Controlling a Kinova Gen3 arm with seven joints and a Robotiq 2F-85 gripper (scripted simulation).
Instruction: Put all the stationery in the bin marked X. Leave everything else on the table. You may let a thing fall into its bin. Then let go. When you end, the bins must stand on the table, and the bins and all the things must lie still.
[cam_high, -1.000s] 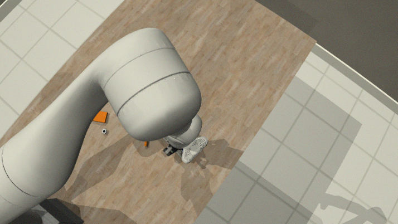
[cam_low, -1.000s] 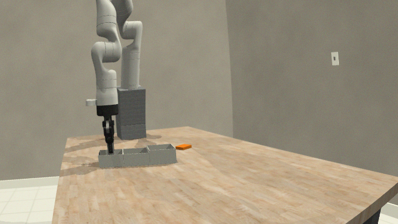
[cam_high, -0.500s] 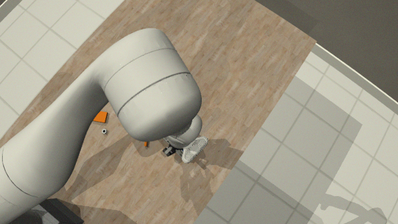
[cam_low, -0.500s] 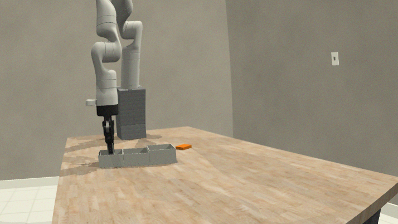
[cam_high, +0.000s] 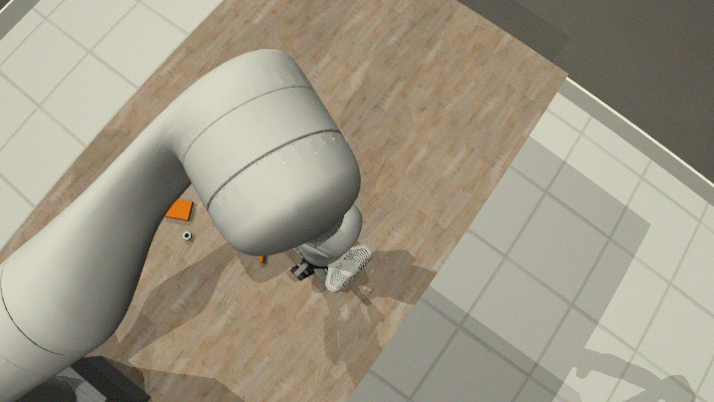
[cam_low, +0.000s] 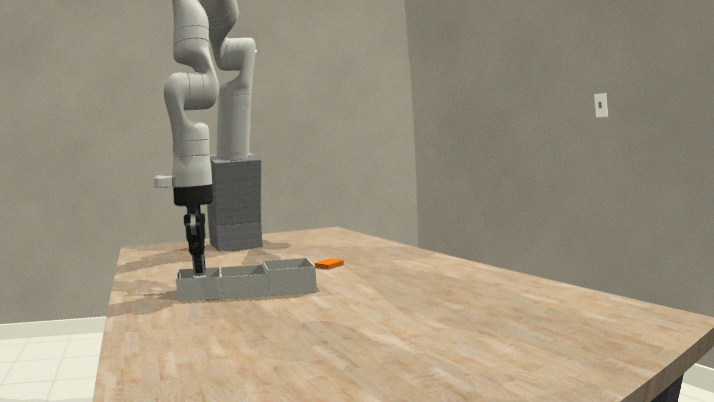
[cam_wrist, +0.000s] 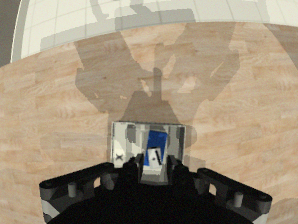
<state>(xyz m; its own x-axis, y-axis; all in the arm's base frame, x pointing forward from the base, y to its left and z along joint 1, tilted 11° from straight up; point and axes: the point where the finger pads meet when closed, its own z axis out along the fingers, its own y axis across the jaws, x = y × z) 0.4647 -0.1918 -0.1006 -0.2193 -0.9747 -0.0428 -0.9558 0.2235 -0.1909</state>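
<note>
My gripper is now 4 cm above the blue flat thing. Also, from my hand: orange stick 11 cm to the left, 6 cm behind, 5 cm below; then flat orange block 30 cm to the left, 8 cm behind, 5 cm below; then black ring-like part 25 cm to the left, 12 cm behind, 5 cm below.
</note>
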